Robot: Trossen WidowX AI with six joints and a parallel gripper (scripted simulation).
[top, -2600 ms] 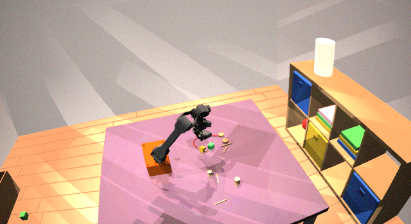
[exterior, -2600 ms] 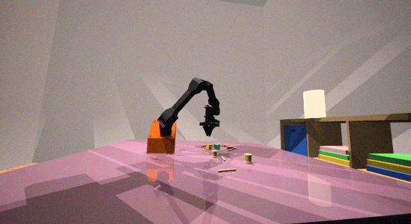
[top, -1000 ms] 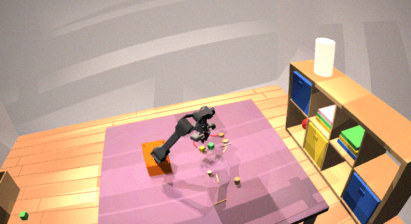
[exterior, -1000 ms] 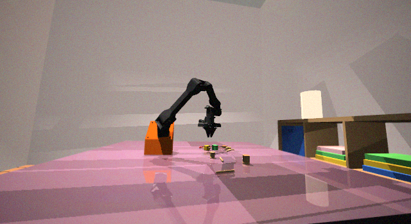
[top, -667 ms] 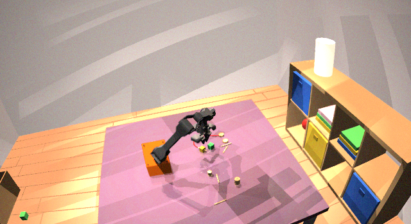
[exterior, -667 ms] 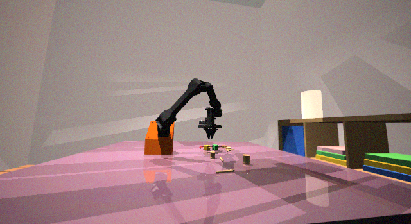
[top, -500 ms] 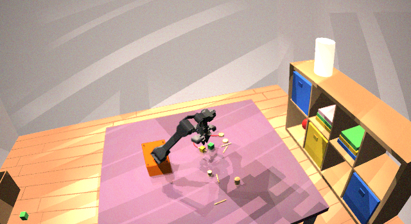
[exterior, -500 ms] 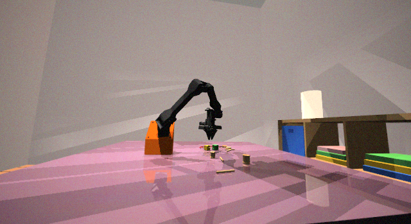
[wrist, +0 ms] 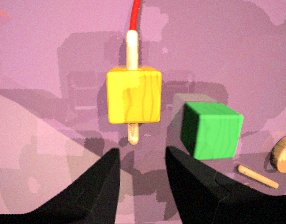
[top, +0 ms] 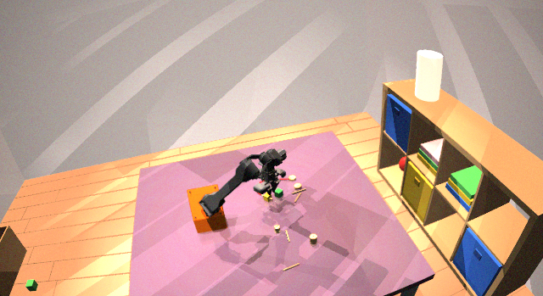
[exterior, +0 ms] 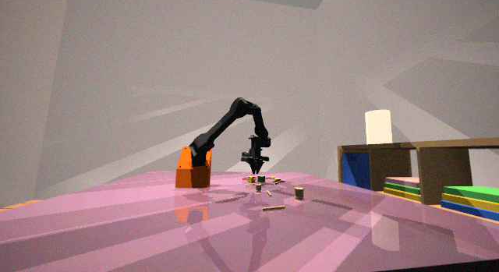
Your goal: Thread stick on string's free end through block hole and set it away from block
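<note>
Now: the yellow wooden block 20 mm behind my gripper tip, 20 mm to the left of it and 30 mm below it. Round my gripper tip: green cube: 50 mm ahead, 30 mm to the left, 30 mm below; then thin wooden stick: 30 mm behind, 40 mm to the left, 30 mm below; then round wooden button: 160 mm ahead, 130 mm to the left, 40 mm below.
</note>
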